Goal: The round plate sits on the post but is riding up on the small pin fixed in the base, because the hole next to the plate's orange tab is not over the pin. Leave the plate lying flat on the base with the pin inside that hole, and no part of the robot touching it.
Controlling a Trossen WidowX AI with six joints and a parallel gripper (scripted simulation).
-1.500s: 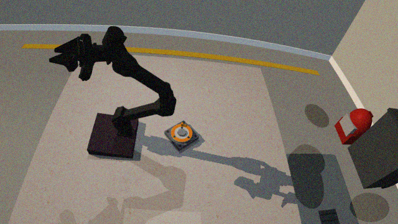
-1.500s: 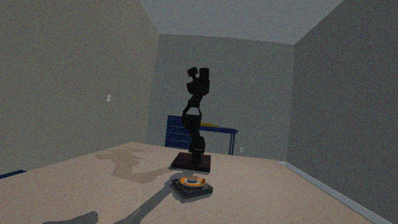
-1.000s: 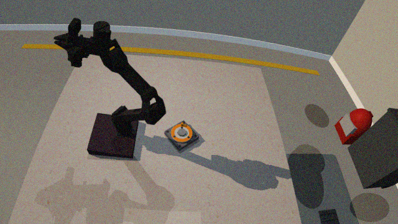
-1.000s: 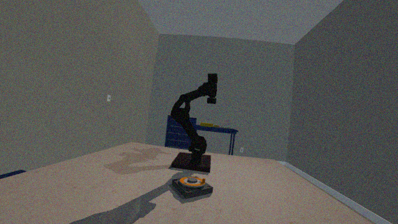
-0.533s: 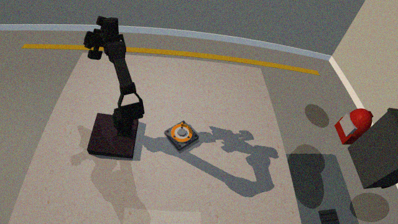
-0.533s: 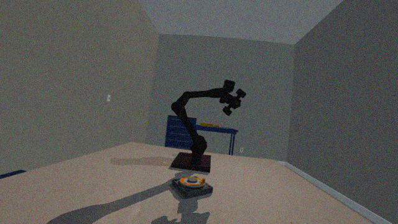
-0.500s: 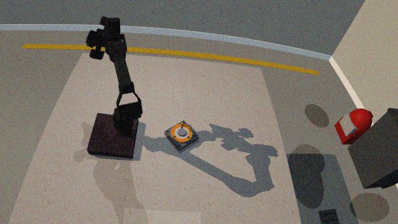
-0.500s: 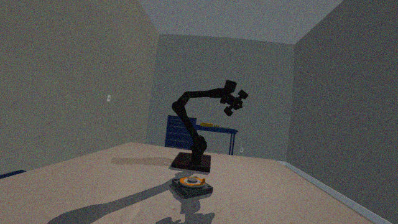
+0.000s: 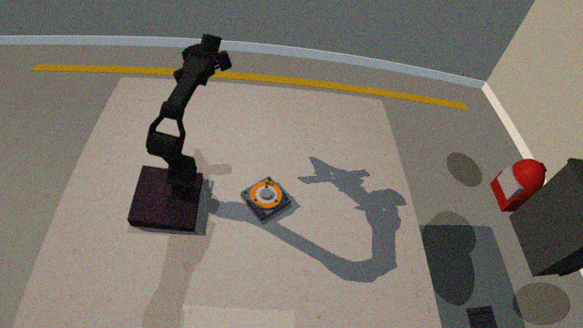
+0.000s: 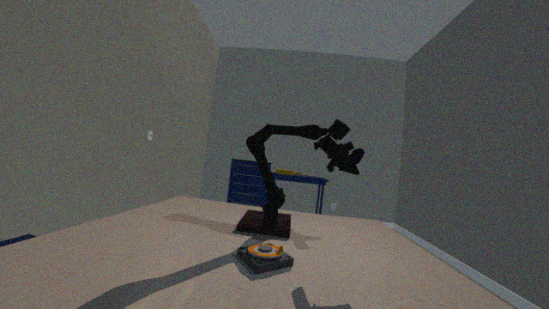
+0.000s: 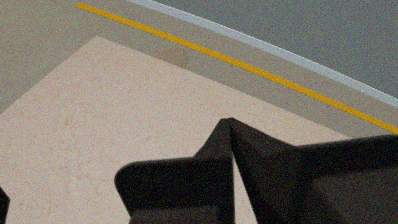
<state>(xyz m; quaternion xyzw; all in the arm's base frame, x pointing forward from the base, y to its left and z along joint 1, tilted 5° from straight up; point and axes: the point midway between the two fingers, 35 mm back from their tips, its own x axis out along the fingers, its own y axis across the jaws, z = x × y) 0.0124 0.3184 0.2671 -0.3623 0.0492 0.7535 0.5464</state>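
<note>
My gripper tip is 26 cm short of the dark square base, 33 cm to the left of it and 26 cm above it.
</note>
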